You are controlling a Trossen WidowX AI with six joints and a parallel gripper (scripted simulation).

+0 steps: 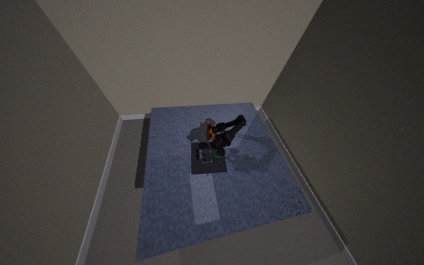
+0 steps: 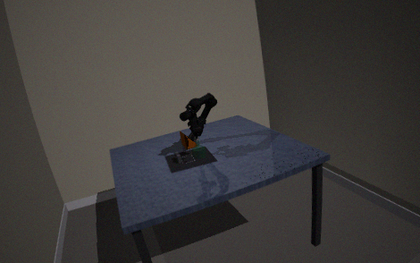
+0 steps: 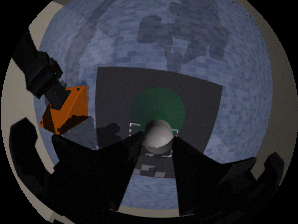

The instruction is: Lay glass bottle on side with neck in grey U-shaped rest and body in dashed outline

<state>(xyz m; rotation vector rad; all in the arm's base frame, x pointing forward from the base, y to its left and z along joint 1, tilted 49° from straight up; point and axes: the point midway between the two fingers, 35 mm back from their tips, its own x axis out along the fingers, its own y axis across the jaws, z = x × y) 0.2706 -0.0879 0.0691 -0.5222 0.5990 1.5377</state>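
My gripper tip is now 5 cm above the glass bottle. The rest, counted from my gripper tip: dark mat: 14 cm below, 8 cm to the right.
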